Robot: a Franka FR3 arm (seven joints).
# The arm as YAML. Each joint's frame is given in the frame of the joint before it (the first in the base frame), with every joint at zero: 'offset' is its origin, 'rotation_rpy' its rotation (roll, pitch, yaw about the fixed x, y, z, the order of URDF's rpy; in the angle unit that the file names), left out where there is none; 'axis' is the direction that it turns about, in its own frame. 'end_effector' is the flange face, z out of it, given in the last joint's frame.
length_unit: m
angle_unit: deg
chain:
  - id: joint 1
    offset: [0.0, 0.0, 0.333]
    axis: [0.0, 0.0, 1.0]
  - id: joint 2
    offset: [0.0, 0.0, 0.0]
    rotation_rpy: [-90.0, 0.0, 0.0]
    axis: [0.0, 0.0, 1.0]
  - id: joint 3
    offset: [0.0, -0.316, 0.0]
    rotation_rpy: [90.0, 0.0, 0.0]
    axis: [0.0, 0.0, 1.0]
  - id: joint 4
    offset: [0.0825, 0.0, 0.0]
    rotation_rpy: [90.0, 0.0, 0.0]
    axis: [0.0, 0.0, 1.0]
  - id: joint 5
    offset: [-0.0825, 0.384, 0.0]
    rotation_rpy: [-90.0, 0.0, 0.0]
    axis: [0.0, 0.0, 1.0]
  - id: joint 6
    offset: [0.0, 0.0, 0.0]
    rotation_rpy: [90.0, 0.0, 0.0]
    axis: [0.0, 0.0, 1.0]
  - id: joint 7
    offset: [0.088, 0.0, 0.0]
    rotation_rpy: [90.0, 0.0, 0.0]
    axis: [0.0, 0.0, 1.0]
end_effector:
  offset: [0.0, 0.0, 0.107]
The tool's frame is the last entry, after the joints.
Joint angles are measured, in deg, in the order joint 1, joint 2, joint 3, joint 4, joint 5, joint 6, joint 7. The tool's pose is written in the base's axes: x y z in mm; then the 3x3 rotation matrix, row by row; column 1 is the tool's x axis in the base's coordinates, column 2 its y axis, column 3 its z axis. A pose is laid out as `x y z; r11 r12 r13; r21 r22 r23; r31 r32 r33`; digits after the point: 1 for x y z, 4 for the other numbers.
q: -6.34, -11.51, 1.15, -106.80, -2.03, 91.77, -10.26
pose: 486.8 -47.1 593.7; 0.9938 0.0909 -0.0647; 0.0889 -0.9955 -0.0337; -0.0675 0.0277 -0.9973
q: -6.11, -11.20, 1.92, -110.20, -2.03, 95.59, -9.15
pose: 491.8 -38.3 568.4; 0.9939 0.0911 -0.0624; 0.0889 -0.9953 -0.0372; -0.0655 0.0315 -0.9974
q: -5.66, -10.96, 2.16, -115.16, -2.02, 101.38, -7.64
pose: 495.0 -32.3 533.5; 0.9955 0.0800 -0.0517; 0.0781 -0.9962 -0.0386; -0.0546 0.0344 -0.9979
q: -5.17, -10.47, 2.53, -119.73, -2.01, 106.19, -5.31
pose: 495.0 -24.6 498.4; 0.9968 0.0573 -0.0554; 0.0552 -0.9977 -0.0391; -0.0575 0.0360 -0.9977
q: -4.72, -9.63, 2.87, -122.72, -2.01, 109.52, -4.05
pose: 495.0 -17.7 471.3; 0.9967 0.0513 -0.0636; 0.0489 -0.9980 -0.0393; -0.0655 0.0361 -0.9972
